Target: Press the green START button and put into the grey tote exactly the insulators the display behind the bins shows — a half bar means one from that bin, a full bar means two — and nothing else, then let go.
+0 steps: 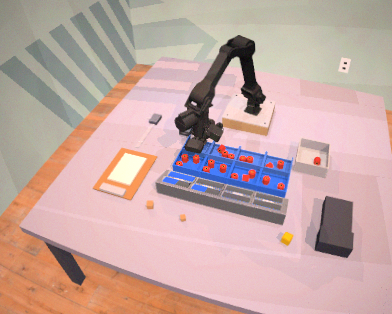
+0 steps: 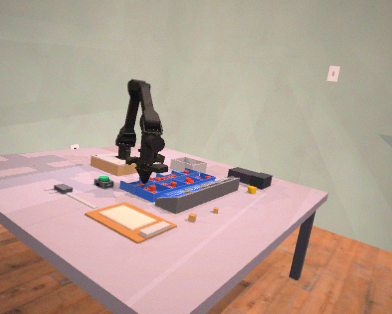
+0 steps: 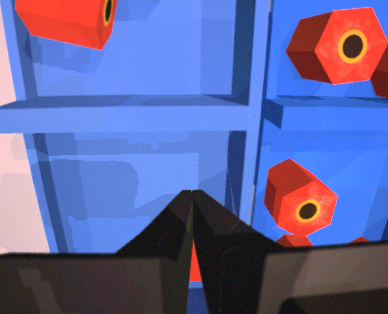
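Observation:
My gripper (image 1: 194, 147) (image 2: 144, 180) (image 3: 191, 199) is shut and empty, with its tips low in the far left back compartment of the blue bin tray (image 1: 288, 178) (image 2: 129, 187). A sliver of a red insulator (image 3: 195, 265) shows behind the fingers. More red insulators (image 3: 302, 202) (image 3: 323, 47) lie in the neighbouring compartments. The grey display (image 1: 226, 203) (image 2: 201, 194) shows blue bars (image 1: 176, 175) at its left end. The grey tote (image 1: 313, 170) (image 2: 185, 165) holds one red insulator (image 1: 317, 161). The green button (image 2: 104, 178) stands left of the tray.
An orange board (image 1: 143, 177) with a white pad lies left of the display. A dark box (image 1: 336, 227), a yellow cube (image 1: 287, 238), two small orange cubes (image 1: 150, 204) (image 1: 182, 217) and a grey tool (image 1: 155, 118) are on the table.

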